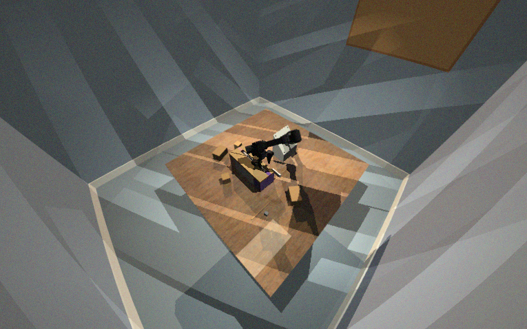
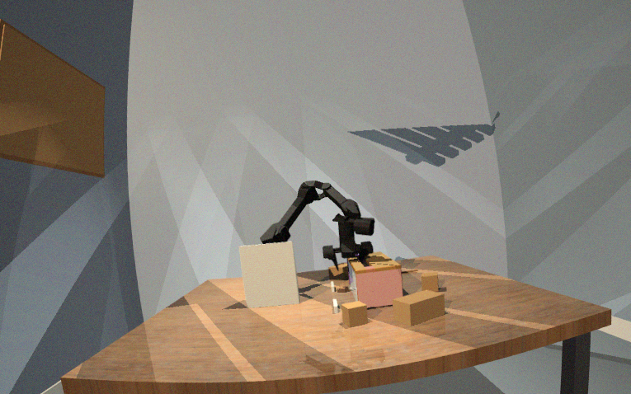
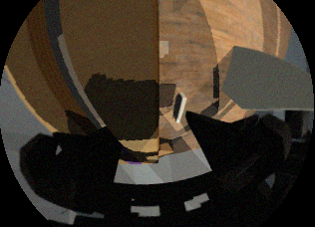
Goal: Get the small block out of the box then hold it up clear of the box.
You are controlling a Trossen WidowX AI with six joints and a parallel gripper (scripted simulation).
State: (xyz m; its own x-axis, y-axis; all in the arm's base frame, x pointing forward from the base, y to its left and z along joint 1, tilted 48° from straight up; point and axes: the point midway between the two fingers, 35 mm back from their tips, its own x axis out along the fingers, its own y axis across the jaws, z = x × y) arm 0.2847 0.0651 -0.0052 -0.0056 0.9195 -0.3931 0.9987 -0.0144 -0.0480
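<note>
Right now the small tan piece is 6 cm ahead of my gripper tip and 2 cm to the left of it. The rest, counted from my gripper tip: long box (9 cm to the right, 3 cm below, 3 cm ahead); small grey piece (25 cm to the left, 24 cm ahead, 8 cm below); thin stick (26 cm ahead, 21 cm to the left, 8 cm below).
</note>
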